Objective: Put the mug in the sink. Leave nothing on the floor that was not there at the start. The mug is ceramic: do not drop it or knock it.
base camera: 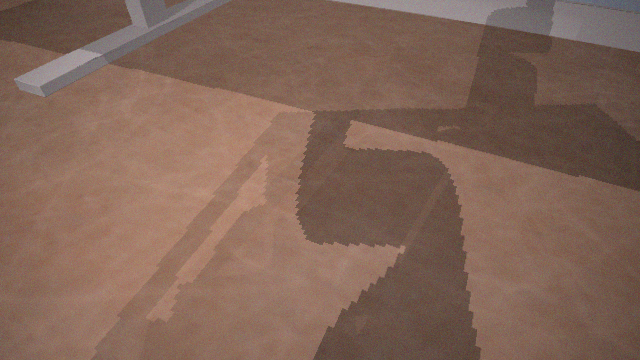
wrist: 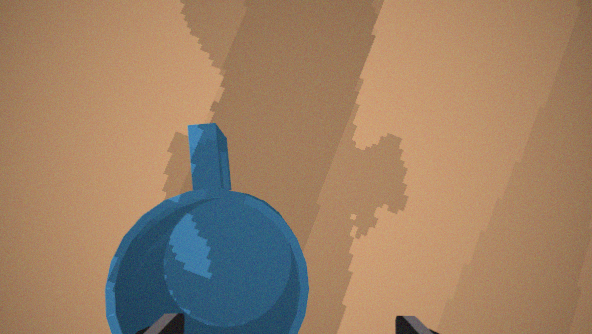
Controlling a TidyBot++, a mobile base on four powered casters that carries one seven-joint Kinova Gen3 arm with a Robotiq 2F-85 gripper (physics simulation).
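Places are measured from the arm's base along level axes (x ahead, y left, z up), in millimetres.
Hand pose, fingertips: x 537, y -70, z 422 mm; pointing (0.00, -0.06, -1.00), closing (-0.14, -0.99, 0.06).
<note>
After its pixels a point has its place.
The blue mug [wrist: 227, 265] {x 555, y -35, z 332 mm} stands upright at the lower left of the wrist view, seen from above into its open mouth. Its handle points to the top of that view, and its lower rim is cut off by the view's edge. My gripper [wrist: 290, 324] {x 537, y -70, z 423 mm} is open and empty, above the mug. The mug is off-centre towards the left finger, whose tip overlaps the mug's mouth in the view. The right fingertip appears over the surface to the right of the mug. The height between fingertips and rim is hard to tell. The sink does not show in either view.
The mug stands on a tan surface [wrist: 465, 125] {x 630, y -215, z 324 mm} crossed by shadows. In the base camera view, a pale grey support foot [base camera: 75, 62] with an upright rests on the brown floor [base camera: 125, 165] {x 518, y 267, z -397 mm} at the upper left. A pale wall [base camera: 430, 11] {x 1144, y -395, z -384 mm} runs along the back. Arm-shaped shadows cross the floor.
</note>
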